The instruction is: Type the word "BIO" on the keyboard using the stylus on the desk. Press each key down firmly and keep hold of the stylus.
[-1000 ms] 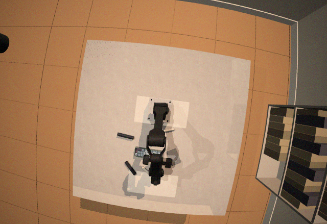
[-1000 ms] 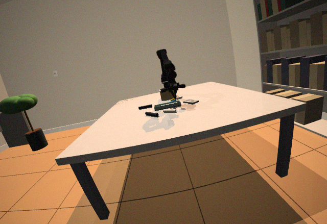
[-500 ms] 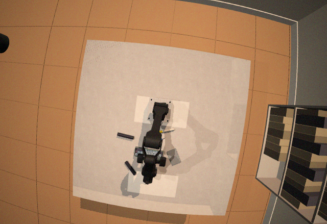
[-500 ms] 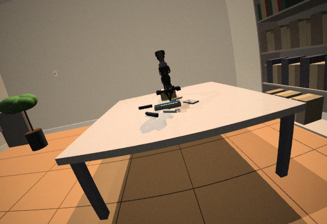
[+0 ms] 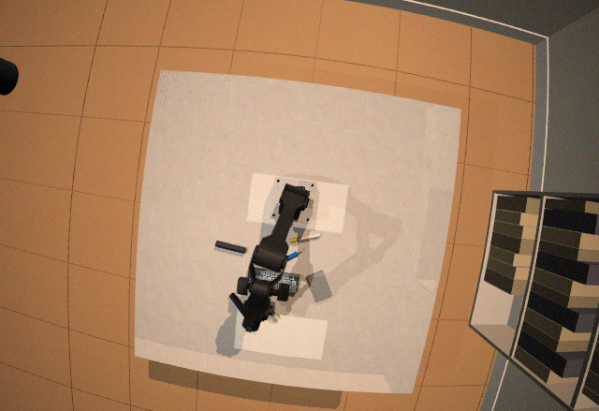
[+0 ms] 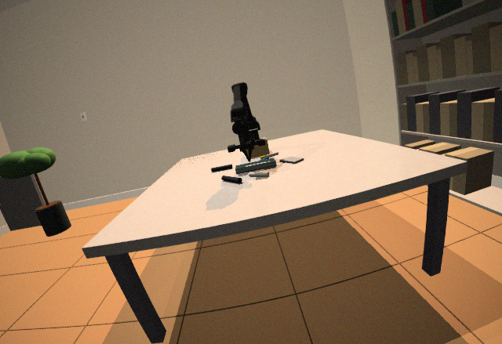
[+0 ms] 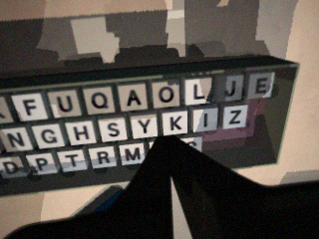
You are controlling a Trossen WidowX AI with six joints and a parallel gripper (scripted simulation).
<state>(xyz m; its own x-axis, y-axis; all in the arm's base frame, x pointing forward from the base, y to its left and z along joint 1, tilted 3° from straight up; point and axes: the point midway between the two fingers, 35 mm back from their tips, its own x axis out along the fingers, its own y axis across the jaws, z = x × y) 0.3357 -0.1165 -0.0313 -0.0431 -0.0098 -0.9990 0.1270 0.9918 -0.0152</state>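
The blue stylus lies 11 cm to the left of my gripper tip, 10 cm behind it and 3 cm below it. From my gripper tip the other things lie so: pale cylinder: 14 cm ahead, 3 cm below, 1 cm to the left; grey pad: 21 cm to the left, 4 cm below, 3 cm ahead; stylus tip: 14 cm to the left, 12 cm behind, 3 cm below.
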